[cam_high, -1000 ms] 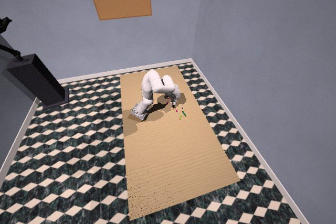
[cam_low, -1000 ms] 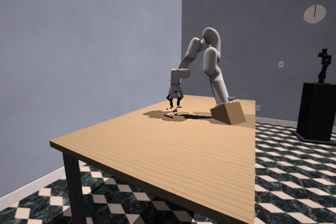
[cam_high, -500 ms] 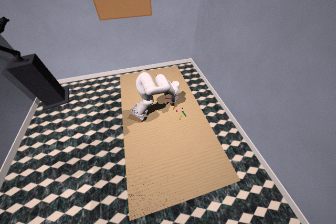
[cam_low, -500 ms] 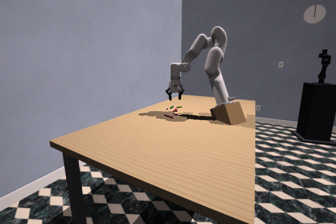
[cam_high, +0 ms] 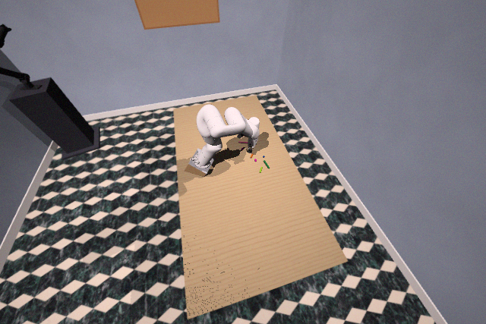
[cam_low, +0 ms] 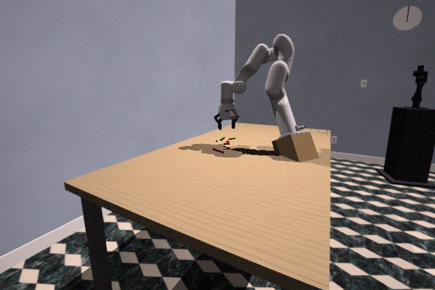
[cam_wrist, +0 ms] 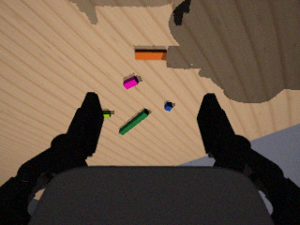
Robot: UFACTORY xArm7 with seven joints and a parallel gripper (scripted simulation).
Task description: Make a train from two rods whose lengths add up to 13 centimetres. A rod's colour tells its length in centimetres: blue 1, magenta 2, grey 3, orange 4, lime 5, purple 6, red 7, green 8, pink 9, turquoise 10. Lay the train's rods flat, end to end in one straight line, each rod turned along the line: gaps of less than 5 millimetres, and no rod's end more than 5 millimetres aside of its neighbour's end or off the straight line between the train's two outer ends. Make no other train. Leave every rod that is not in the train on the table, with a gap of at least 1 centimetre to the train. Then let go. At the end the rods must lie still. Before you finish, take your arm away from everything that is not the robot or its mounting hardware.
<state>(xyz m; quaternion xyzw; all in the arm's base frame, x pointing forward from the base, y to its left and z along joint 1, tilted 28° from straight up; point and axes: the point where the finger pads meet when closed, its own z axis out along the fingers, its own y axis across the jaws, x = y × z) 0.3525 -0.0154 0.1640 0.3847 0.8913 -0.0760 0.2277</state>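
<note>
The pink rod is 16 cm to the left of my hand, 11 cm below it and 1 cm ahead of it. The rest, counted from my hand: blue rod (11 cm below, 8 cm ahead, 5 cm to the right); green rod (13 cm to the right, 11 cm below, 6 cm ahead); orange rod (11 cm below).
</note>
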